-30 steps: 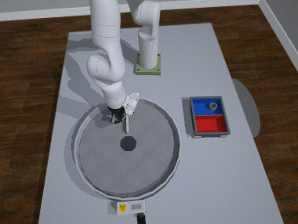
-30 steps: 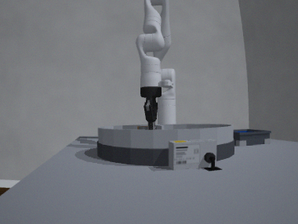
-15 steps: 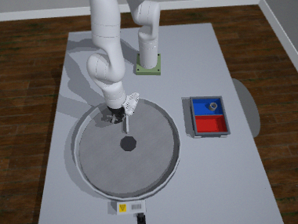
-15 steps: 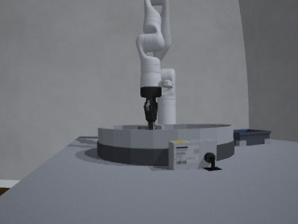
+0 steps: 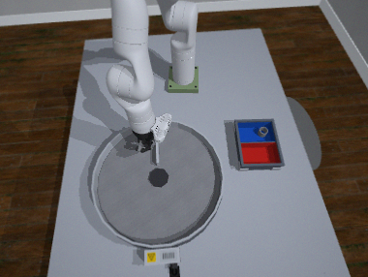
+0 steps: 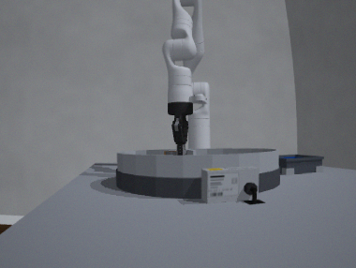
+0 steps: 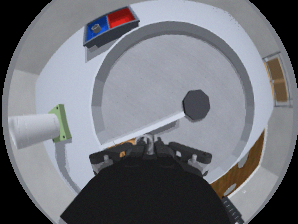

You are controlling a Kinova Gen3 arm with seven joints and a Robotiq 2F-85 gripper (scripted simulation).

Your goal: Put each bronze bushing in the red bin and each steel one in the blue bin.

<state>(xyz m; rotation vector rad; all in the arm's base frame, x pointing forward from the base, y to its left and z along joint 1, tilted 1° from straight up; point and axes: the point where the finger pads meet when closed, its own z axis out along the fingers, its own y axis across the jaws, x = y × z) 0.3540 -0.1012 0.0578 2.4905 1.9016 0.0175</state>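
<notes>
The bin is 4 cm behind my hand, 38 cm to the left of it and 6 cm below it. Round my hand: round grey turntable (11 cm ahead, 4 cm to the left, 3 cm below).
</notes>
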